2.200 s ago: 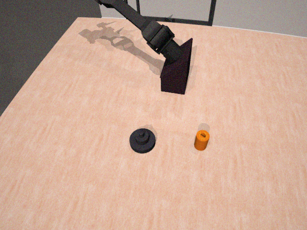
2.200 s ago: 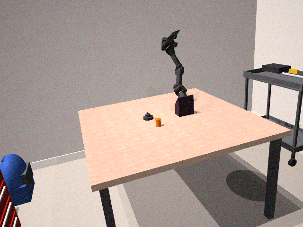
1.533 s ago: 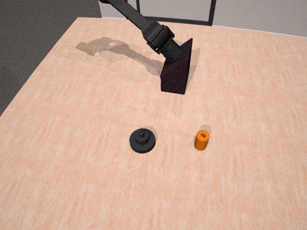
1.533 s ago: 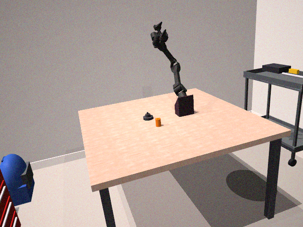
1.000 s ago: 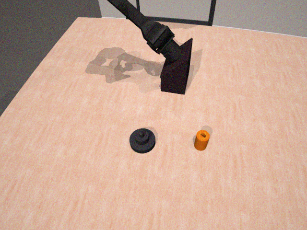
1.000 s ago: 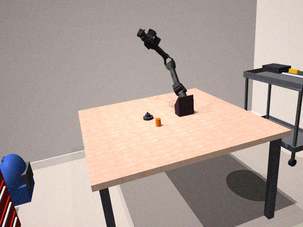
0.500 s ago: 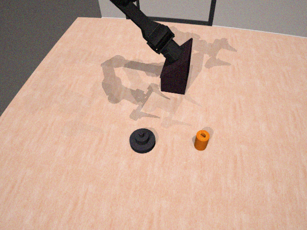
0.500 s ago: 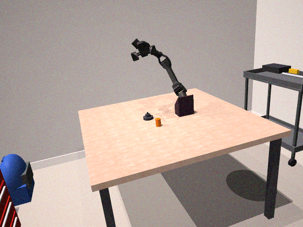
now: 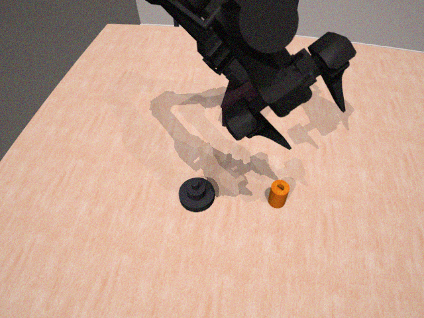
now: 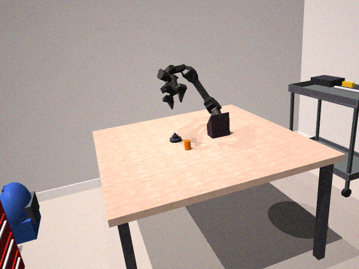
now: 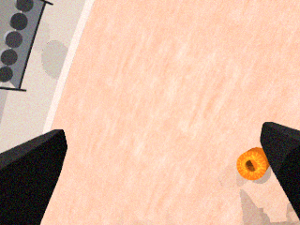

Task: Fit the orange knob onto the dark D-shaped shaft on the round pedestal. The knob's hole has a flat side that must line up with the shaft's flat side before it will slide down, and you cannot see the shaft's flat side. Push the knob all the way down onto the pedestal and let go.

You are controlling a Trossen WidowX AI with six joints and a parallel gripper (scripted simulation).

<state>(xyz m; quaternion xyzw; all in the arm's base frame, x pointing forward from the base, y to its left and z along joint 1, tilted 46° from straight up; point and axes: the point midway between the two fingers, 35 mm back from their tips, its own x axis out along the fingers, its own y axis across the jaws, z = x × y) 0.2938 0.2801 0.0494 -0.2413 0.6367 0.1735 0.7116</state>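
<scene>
The orange knob lies 28 cm below my gripper tip, 5 cm behind it and 3 cm to the right of it. The rest, counted from my gripper tip: round pedestal (28 cm below, 21 cm to the right).
</scene>
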